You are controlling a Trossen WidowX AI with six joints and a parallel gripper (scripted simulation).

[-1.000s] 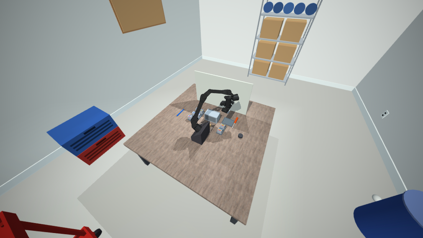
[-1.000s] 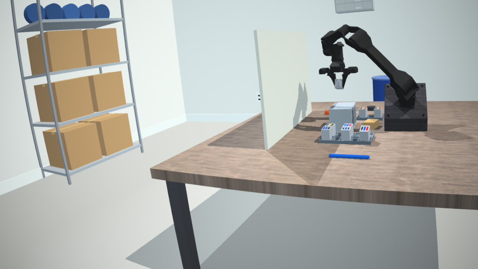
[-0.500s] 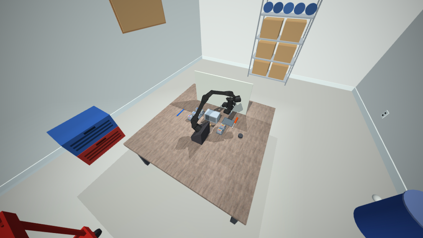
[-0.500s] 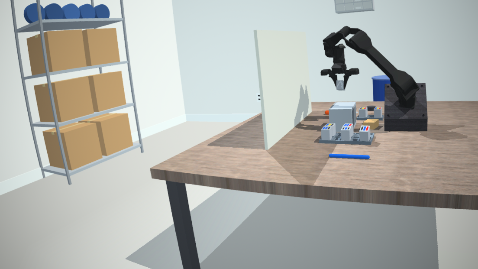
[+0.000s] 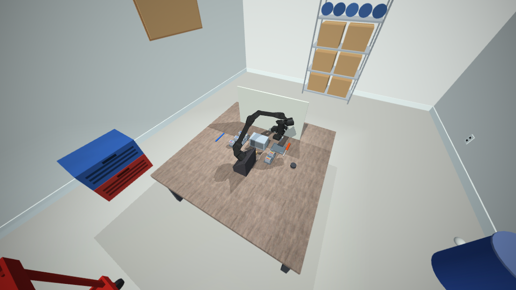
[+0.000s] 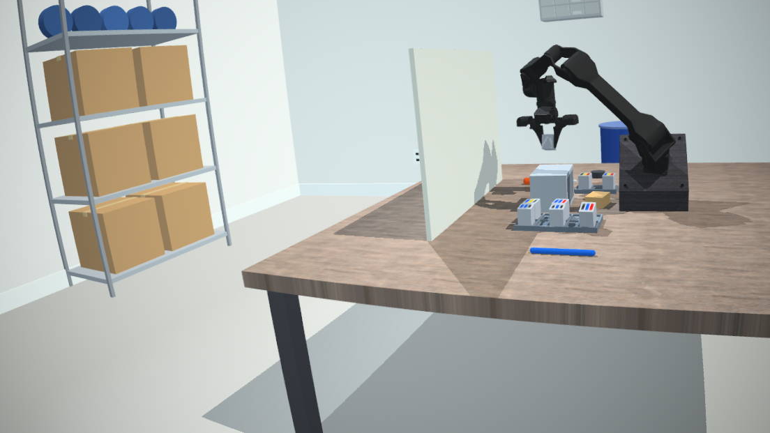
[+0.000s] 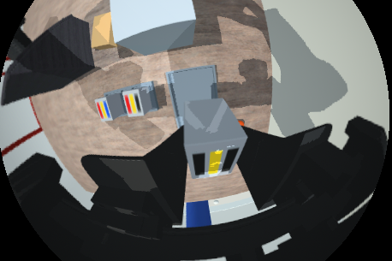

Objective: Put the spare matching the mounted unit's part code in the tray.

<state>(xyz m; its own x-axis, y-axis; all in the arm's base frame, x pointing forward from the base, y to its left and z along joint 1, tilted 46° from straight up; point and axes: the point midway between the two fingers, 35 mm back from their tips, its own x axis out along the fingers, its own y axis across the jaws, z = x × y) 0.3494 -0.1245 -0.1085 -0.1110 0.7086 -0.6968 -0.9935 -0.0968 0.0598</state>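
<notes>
Now: gripper tip 130 mm above the flat grey tray. Also, from my gripper tip: black puck: 110 mm behind, 200 mm to the right, 120 mm below; tan block: 180 mm behind, 170 mm to the left, 120 mm below; grey mounted unit: 60 mm behind, 200 mm to the left, 80 mm below.
</notes>
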